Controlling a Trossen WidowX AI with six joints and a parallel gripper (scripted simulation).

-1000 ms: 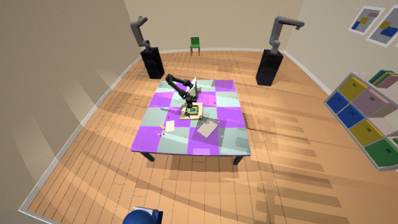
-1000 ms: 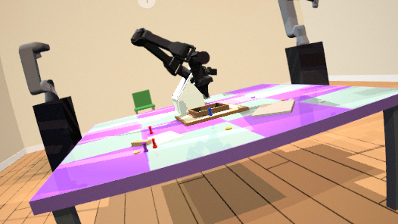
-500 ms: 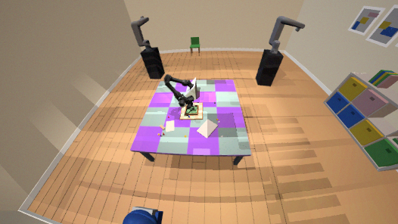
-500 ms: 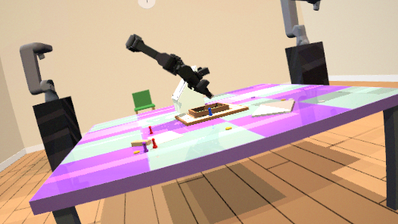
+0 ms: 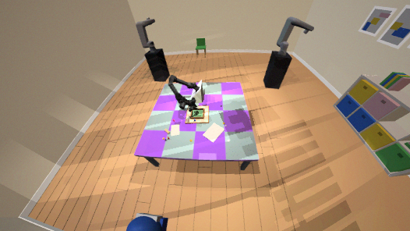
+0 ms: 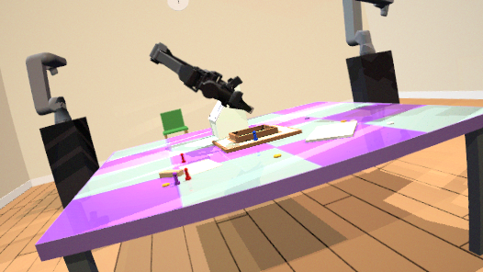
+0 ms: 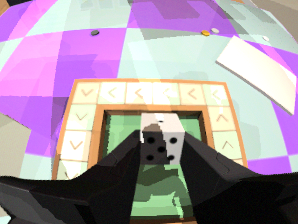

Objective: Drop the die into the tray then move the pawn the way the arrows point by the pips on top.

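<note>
My gripper tip is right at the pale die. From my gripper tip the other things lie so: small tan card (310 mm to the right, 310 mm ahead, 100 mm below); flat white sheet (240 mm ahead, 230 mm to the left, 110 mm below); blue pawn (120 mm ahead, 80 mm below, 20 mm to the right).
</note>
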